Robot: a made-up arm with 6 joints. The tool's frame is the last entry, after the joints. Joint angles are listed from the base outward. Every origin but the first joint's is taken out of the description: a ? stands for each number. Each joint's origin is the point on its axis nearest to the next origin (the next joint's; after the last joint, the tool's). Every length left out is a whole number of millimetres.
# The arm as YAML. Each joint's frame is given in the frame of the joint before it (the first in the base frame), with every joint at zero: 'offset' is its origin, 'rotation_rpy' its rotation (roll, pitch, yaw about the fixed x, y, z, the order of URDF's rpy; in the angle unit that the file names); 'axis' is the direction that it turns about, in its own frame. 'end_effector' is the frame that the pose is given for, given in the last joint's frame.
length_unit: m
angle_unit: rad
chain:
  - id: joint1
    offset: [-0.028, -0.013, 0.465]
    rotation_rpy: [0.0, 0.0, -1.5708]
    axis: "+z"
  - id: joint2
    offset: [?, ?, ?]
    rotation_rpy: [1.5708, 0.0, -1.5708]
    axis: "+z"
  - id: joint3
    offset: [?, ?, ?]
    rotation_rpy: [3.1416, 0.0, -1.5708]
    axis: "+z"
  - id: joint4
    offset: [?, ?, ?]
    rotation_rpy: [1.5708, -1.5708, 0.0]
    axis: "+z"
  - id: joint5
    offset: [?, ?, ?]
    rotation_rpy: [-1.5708, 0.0, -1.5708]
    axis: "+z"
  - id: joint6
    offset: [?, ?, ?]
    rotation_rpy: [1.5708, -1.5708, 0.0]
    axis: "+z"
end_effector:
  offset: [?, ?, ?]
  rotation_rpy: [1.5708, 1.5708, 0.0]
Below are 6 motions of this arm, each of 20 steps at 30 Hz.
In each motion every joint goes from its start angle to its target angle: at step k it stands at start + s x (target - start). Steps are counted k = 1, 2, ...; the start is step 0. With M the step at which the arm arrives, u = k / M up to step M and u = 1 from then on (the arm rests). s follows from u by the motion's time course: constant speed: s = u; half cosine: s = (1 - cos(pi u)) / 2; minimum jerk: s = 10 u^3 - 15 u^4 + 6 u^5.
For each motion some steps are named. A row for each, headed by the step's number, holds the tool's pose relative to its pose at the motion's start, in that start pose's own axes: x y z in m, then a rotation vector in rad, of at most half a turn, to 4 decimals.
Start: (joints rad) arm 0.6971 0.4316 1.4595 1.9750 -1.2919 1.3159
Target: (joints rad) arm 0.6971 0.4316 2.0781 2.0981 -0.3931 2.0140
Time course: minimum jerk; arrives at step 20
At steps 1, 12, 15, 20:
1: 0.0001 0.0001 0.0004 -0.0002 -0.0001 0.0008
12: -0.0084 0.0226 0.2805 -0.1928 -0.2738 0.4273
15: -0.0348 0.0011 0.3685 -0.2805 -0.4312 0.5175
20: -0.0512 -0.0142 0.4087 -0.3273 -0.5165 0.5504

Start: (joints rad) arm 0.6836 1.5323 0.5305 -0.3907 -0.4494 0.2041
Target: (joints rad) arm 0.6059 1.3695 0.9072 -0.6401 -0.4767 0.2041
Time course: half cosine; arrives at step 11
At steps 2, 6, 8, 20:
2: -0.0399 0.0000 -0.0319 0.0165 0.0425 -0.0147
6: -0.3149 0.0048 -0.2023 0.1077 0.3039 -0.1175
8: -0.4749 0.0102 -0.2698 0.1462 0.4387 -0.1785
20: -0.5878 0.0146 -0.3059 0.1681 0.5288 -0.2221

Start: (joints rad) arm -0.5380 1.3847 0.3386 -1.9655 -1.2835 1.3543
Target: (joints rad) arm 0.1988 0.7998 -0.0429 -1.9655 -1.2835 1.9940
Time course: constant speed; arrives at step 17
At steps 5, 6, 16, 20:
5: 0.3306 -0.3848 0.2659 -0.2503 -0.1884 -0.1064
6: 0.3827 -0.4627 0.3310 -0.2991 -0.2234 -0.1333
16: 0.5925 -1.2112 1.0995 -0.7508 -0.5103 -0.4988
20: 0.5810 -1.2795 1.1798 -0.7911 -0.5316 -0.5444

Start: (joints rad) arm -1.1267 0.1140 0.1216 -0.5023 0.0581 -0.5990
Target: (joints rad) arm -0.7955 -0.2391 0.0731 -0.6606 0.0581 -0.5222
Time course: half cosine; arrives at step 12
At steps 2, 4, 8, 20:
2: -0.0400 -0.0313 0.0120 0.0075 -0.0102 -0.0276
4: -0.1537 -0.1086 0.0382 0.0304 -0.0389 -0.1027
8: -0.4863 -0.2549 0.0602 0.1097 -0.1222 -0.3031
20: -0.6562 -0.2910 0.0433 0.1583 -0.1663 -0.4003

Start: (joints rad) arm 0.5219 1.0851 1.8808 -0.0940 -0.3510 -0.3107
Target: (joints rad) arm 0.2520 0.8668 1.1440 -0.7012 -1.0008 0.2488
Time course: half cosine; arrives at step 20
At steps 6, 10, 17, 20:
6: 0.0212 0.1066 0.0079 -0.0115 -0.2212 0.0746
10: 0.0057 0.2445 0.0140 0.0018 -0.5322 0.1306
17: -0.0975 0.4038 -0.0067 0.1068 -0.9518 0.0916
20: -0.1147 0.4185 -0.0125 0.1271 -0.9953 0.0764

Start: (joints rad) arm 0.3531 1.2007 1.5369 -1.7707 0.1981 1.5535
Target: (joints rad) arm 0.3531 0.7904 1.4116 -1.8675 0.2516 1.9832
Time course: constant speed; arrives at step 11
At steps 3, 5, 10, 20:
3: -0.0451 -0.0359 -0.2230 -0.0758 0.0690 0.0010
5: -0.0877 -0.0569 -0.3692 -0.1258 0.1144 0.0050
10: -0.2361 -0.0984 -0.7206 -0.2482 0.2253 0.0260
20: -0.2727 -0.1047 -0.7878 -0.2722 0.2469 0.0321

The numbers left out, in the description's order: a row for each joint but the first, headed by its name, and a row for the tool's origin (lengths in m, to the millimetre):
joint2: -0.023 0.226 0.0
joint3: 0.02 1.473 0.0
joint4: -0.235 0.547 0.0
joint5: -0.01 0.006 0.0
joint6: 0.0 0.297 0.0
tool: 0.023 -0.007 0.0

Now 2 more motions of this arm.
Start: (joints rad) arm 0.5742 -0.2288 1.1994 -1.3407 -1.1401 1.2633
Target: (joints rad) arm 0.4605 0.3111 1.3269 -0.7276 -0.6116 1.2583
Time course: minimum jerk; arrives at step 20
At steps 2, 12, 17, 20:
2: 0.0032 0.0062 0.0086 0.0006 -0.0056 0.0058
12: 0.1187 0.4027 0.7397 -0.0599 -0.4533 0.4076
17: 0.0911 0.5116 1.0645 -0.1483 -0.6419 0.5356
20: 0.0866 0.5196 1.0939 -0.1582 -0.6587 0.5456

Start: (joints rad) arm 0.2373 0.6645 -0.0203 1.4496 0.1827 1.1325
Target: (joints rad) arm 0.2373 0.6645 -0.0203 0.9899 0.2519 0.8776
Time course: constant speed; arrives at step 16
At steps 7, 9, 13, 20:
7: -0.0012 0.0114 0.0152 0.3087 -0.0205 0.0454
9: -0.0017 0.0140 0.0201 0.3967 -0.0265 0.0594
13: -0.0030 0.0182 0.0307 0.5722 -0.0386 0.0886
20: -0.0042 0.0205 0.0391 0.7036 -0.0478 0.1119

